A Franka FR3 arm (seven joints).
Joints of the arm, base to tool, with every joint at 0 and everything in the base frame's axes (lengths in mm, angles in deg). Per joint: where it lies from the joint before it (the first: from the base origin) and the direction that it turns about. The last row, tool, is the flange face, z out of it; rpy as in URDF.
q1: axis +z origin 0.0 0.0 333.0
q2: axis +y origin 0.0 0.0 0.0
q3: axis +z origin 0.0 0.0 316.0
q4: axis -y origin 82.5 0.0 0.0
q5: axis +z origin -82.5 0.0 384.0
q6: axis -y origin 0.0 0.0 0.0
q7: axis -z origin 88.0 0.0 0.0
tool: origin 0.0 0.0 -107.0 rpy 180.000 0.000 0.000
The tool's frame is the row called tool.
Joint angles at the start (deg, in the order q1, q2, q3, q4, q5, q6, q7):
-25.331, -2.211, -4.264, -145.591, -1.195, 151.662, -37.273
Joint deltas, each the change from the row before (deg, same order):
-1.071, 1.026, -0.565, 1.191, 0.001, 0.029, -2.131
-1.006, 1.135, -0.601, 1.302, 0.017, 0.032, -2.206
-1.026, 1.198, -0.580, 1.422, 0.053, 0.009, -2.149
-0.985, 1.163, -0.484, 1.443, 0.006, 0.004, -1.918
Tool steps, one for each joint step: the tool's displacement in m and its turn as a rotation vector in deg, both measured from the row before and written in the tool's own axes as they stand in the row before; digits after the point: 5 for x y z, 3 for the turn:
-0.00333, 0.01470, 0.00114, -0.350, -0.049, -0.517
-0.00344, 0.01491, 0.00148, -0.369, -0.074, -0.614
-0.00371, 0.01536, 0.00146, -0.402, -0.077, -0.533
-0.00345, 0.01462, 0.00120, -0.453, -0.071, -0.486

